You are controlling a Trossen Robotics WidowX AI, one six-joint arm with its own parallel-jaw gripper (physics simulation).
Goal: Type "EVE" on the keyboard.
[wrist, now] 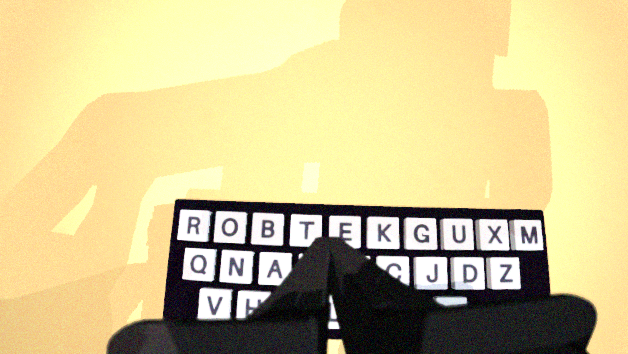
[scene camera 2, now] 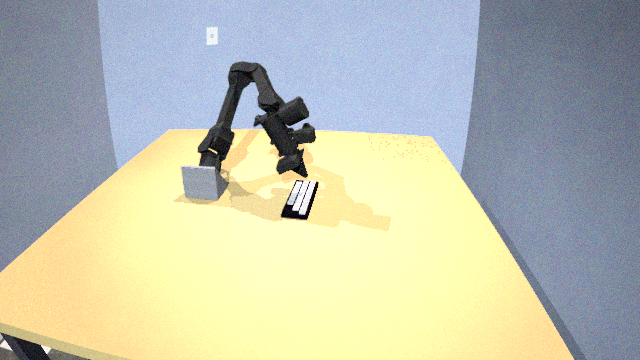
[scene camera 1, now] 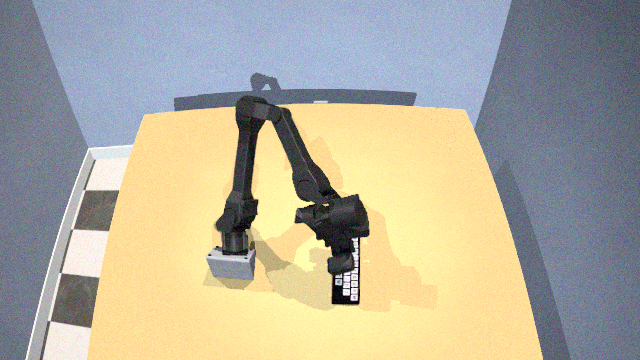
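Pixels of known places: gripper, between the fingertips: (wrist: 326, 247) (scene camera 2: 306, 176) (scene camera 1: 353, 251); arm's base, origin of its link: (scene camera 2: 207, 174) (scene camera 1: 234, 252).
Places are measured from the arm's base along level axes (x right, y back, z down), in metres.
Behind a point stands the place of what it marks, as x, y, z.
A black keyboard (scene camera 1: 338, 298) @(0.131, -0.256, 0.047) (scene camera 2: 295, 216) @(0.147, -0.278, 0.051) (wrist: 172, 295) @(-0.064, -0.287, 0.047) with white lettered keys lies flat on the table. In the wrist view the E key (wrist: 345, 229) @(0.033, -0.313, 0.042) is in the top row between T and K, its lower left partly covered by the fingertips. The V key (wrist: 215, 304) @(-0.039, -0.281, 0.042) is at the left of the bottom row. My gripper (scene camera 2: 306, 175) @(0.021, -0.304, -0.006) (wrist: 326, 247) @(0.021, -0.304, -0.006) is shut and empty. Its tips show over the lower edge of the E key and the gap beside T. In the second scene view the tips are above the keyboard's far end. The fingers hide several middle keys.
The keyboard lies on a yellow table (scene camera 1: 425, 175) @(-0.268, -0.595, 0.060) (scene camera 2: 350, 280) @(0.396, -0.403, 0.060). The arm's grey base block (scene camera 1: 231, 265) @(0.050, 0.007, -0.017) (scene camera 2: 200, 183) @(0.050, 0.009, 0.007) stands on the table to the left of the keyboard. The arm's shadow falls across the keyboard's surroundings. Blue-grey walls stand behind and at the sides.
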